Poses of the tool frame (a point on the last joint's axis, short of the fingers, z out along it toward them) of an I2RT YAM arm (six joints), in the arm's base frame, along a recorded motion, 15 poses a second.
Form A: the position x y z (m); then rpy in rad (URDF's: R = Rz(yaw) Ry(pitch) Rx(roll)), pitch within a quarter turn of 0, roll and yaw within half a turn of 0.
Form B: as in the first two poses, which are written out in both.
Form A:
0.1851, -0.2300, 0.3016, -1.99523, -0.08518, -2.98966
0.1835, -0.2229, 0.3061, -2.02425, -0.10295, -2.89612
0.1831, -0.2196, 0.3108, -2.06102, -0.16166, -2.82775
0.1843, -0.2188, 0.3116, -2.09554, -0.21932, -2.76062
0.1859, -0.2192, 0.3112, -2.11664, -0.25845, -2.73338
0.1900, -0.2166, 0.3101, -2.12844, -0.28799, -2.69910
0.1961, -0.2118, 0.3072, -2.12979, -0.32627, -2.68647
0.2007, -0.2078, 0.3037, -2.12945, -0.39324, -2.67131
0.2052, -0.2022, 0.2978, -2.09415, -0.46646, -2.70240
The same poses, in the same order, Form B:
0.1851, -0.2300, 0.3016, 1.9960, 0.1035, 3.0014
0.1835, -0.2229, 0.3061, 2.0293, 0.1757, 2.9411
0.1831, -0.2196, 0.3108, 2.0650, 0.2016, 2.8513
0.1843, -0.2188, 0.3116, 2.0959, 0.2224, 2.7624
0.1859, -0.2192, 0.3112, 2.1109, 0.2193, 2.7119
0.1900, -0.2166, 0.3101, 2.1189, 0.2295, 2.6677
0.1961, -0.2118, 0.3072, 2.1118, 0.2218, 2.6305
0.2007, -0.2078, 0.3037, 2.0944, 0.2046, 2.5698
0.2052, -0.2022, 0.2978, 2.0405, 0.1656, 2.5315

